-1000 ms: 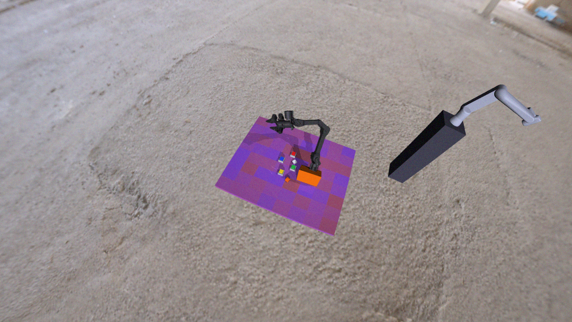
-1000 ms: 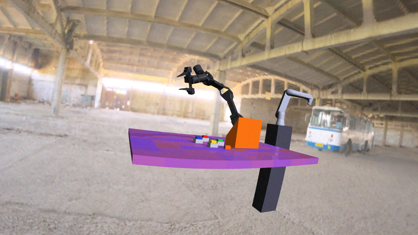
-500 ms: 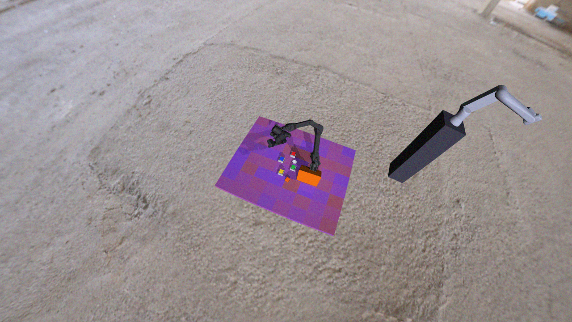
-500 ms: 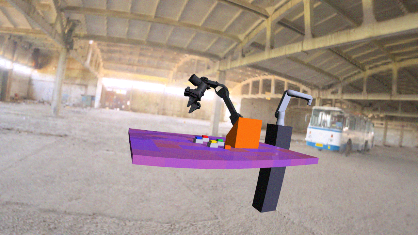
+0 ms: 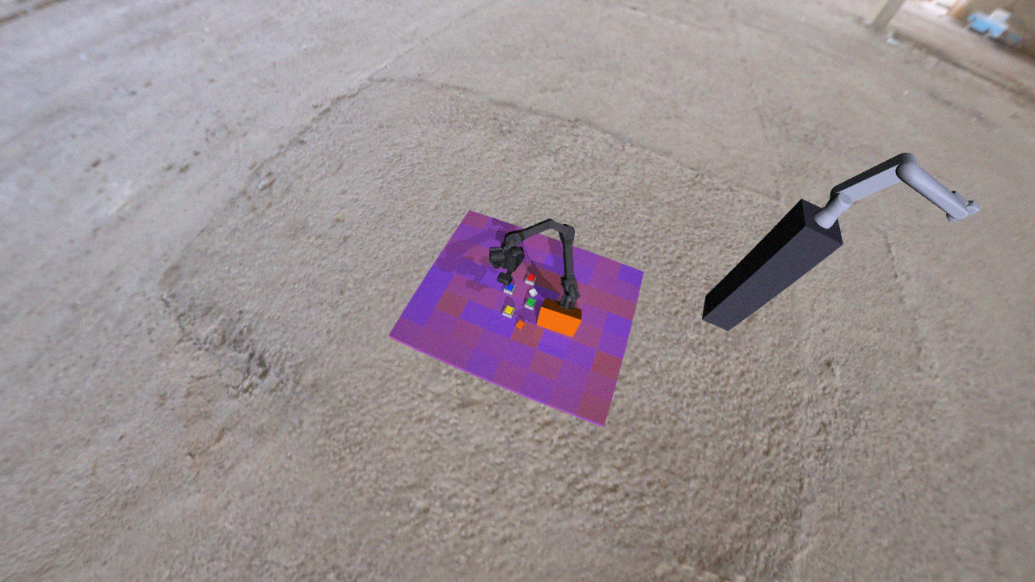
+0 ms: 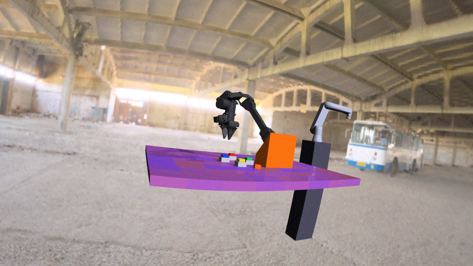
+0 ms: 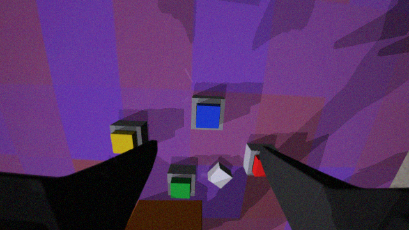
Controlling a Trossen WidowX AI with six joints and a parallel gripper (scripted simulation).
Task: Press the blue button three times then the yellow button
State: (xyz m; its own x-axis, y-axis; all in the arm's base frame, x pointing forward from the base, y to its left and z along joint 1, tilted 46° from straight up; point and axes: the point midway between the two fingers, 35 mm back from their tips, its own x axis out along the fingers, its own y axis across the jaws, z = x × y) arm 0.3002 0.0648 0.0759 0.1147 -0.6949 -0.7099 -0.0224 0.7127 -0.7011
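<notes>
The blue button is 9 cm below my gripper tip. Round my gripper tip: green button: 13 cm behind, 3 cm to the left, 9 cm below; yellow button: 6 cm behind, 12 cm to the left, 9 cm below; red button: 8 cm behind, 10 cm to the right, 9 cm below.
</notes>
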